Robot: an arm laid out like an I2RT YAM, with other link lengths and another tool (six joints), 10 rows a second.
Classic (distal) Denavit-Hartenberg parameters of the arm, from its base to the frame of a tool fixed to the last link. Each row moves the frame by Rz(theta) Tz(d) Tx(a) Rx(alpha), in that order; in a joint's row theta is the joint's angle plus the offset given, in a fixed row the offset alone. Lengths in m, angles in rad.
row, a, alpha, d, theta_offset
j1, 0.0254, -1.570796, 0.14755, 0
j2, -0.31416, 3.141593, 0, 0
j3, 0.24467, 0, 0, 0.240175
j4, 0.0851, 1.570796, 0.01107, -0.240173
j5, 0, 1.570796, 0.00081, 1.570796
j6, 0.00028, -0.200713, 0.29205, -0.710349
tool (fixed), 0, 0, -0.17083, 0
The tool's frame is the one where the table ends.
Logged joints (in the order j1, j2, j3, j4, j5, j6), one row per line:
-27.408 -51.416 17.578 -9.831 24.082 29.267
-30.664 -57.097 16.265 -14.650 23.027 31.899
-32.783 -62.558 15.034 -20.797 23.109 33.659
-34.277 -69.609 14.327 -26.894 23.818 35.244
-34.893 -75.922 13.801 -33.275 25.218 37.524
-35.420 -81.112 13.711 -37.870 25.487 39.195
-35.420 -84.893 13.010 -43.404 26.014 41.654
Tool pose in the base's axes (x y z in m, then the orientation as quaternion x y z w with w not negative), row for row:
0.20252 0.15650 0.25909 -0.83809 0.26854 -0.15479 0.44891
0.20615 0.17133 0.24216 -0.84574 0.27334 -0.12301 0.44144
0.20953 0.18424 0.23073 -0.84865 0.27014 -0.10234 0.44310
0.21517 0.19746 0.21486 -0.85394 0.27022 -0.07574 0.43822
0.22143 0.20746 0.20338 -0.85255 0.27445 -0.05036 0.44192
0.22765 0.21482 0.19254 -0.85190 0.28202 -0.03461 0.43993
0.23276 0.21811 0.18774 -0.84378 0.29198 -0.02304 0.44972
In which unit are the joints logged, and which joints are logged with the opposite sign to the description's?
The joints are logged in degrees. Opposite sign: j1, j2, j4, j5.
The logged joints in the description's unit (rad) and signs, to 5 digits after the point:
0.47836 0.89738 0.30679 0.17158 -0.42031 0.51081
0.53519 0.99653 0.28388 0.25569 -0.40190 0.55674
0.57217 1.09184 0.26239 0.36298 -0.40333 0.58746
0.59825 1.21491 0.25005 0.46939 -0.41570 0.61512
0.60900 1.32509 0.24087 0.58076 -0.44014 0.65492
0.61820 1.41567 0.23930 0.66096 -0.44483 0.68408
0.61820 1.48166 0.22707 0.75754 -0.45403 0.72700

